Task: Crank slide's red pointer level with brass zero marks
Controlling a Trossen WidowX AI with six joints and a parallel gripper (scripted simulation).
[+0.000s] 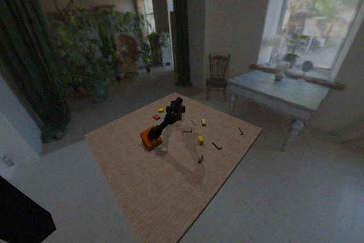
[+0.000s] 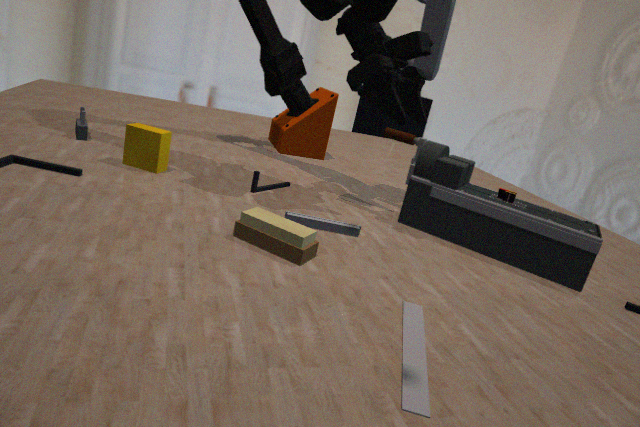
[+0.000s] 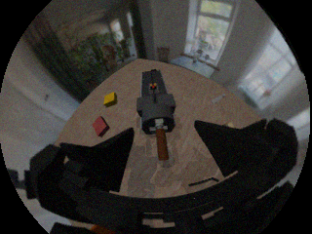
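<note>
Right now the brown crank handle is 20 mm below my gripper tip, 20 mm behind it and 10 mm to the right of it. From my gripper tip the other things lie so: red pointer: 120 mm ahead, 90 mm to the left, 60 mm below; red block: 250 mm to the left, 130 mm below, 80 mm behind; grey bar: 160 mm to the right, 140 mm below, 80 mm ahead.
</note>
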